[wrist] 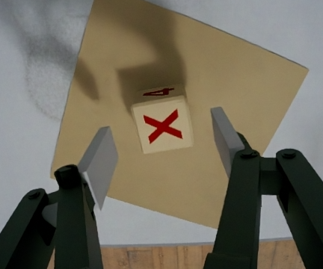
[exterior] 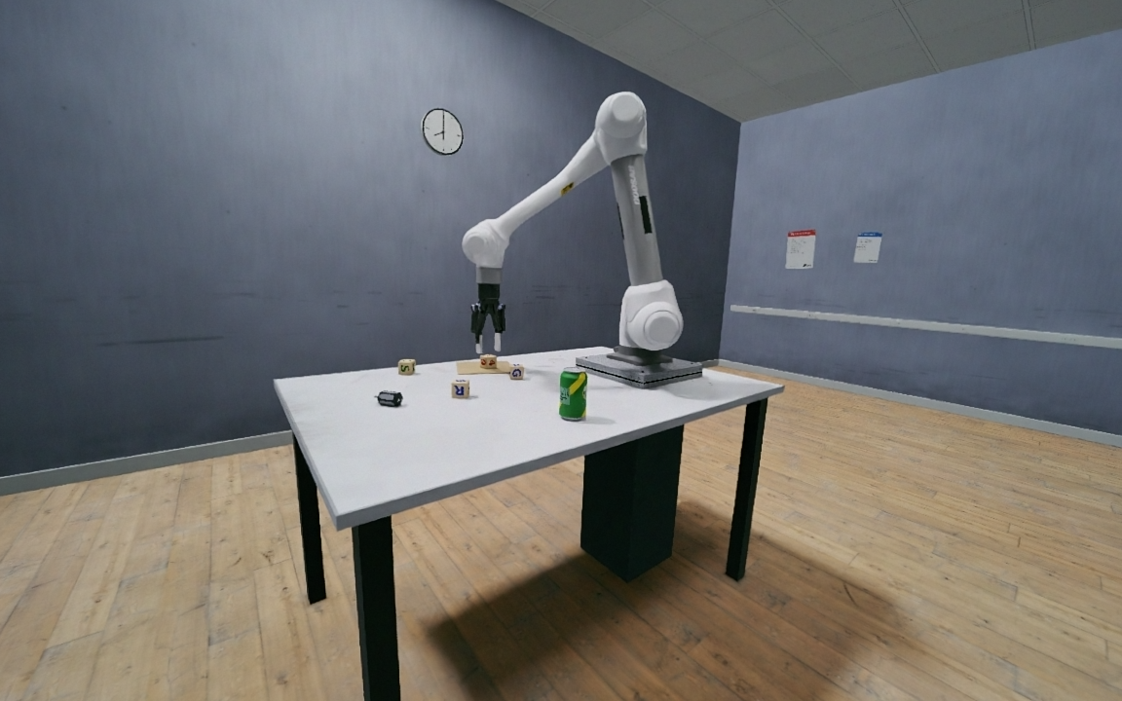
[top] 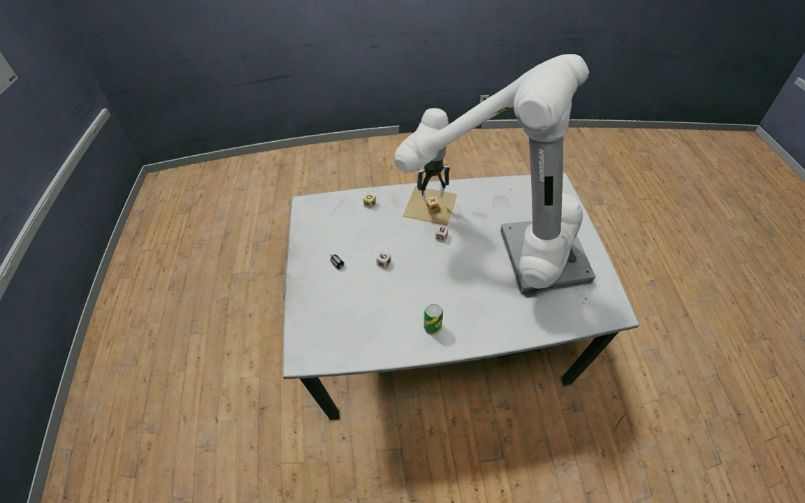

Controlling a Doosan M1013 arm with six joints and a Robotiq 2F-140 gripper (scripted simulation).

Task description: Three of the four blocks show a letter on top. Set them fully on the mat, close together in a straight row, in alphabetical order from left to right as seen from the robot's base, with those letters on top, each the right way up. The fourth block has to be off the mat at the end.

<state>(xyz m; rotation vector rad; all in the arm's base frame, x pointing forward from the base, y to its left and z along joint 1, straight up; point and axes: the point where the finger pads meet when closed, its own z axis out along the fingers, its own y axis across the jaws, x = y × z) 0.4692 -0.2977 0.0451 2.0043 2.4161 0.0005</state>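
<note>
My hand is 9 cm above the tan mat, 2 cm to the left of it and 1 cm short of it. Also, from my hand: black object: 42 cm ahead, 27 cm to the left, 7 cm below; then block: 29 cm to the left, 23 cm ahead, 7 cm below; then can: 59 cm to the left, 6 cm ahead, 3 cm below.
</note>
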